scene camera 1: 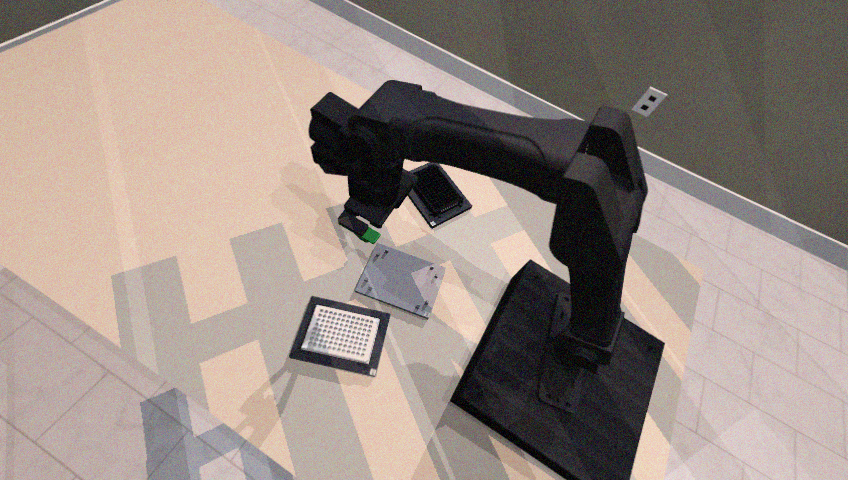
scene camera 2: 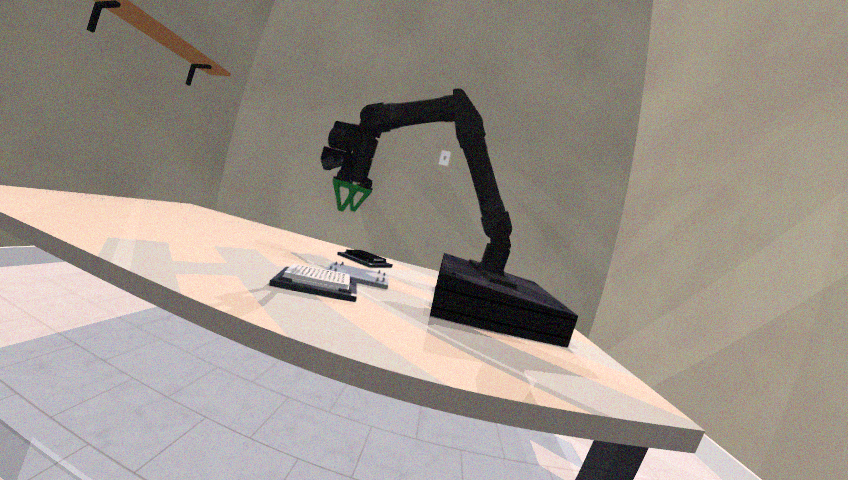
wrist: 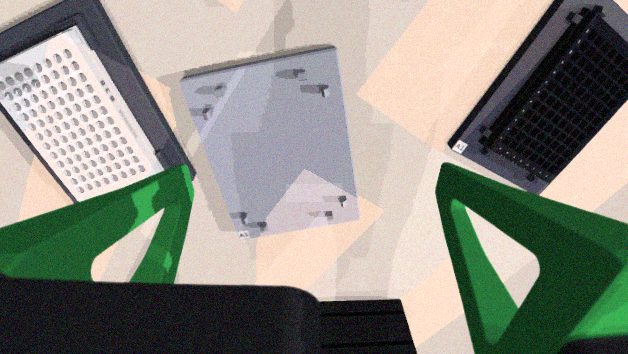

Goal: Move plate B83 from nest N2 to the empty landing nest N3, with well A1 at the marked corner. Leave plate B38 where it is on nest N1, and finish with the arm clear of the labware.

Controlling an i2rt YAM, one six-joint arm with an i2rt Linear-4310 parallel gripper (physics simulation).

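My open, empty gripper (scene camera 2: 348, 206) (wrist: 315, 170) has green fingers and hangs high above the table. In the wrist view, the bare grey nest with pegs (scene camera 1: 398, 279) (scene camera 2: 366, 276) (wrist: 290, 137) lies between and beyond the fingertips. Its A1 label (wrist: 243, 235) is at the near left corner. A white well plate (scene camera 1: 342, 333) (scene camera 2: 318, 275) (wrist: 75, 120) sits in a dark nest (scene camera 1: 333, 362) (wrist: 135, 100) on one side. A black plate (scene camera 1: 437, 187) (scene camera 2: 365, 256) (wrist: 565, 100) sits in another dark nest (wrist: 522, 70). Plate codes and nest numbers are not readable.
The black robot base (scene camera 1: 493, 356) (scene camera 2: 499, 303) stands on the table to the right of the nests in both scene views. A wall shelf (scene camera 2: 166, 35) hangs at the upper left. The table edge (scene camera 2: 297, 350) runs along the front in scene camera 2.
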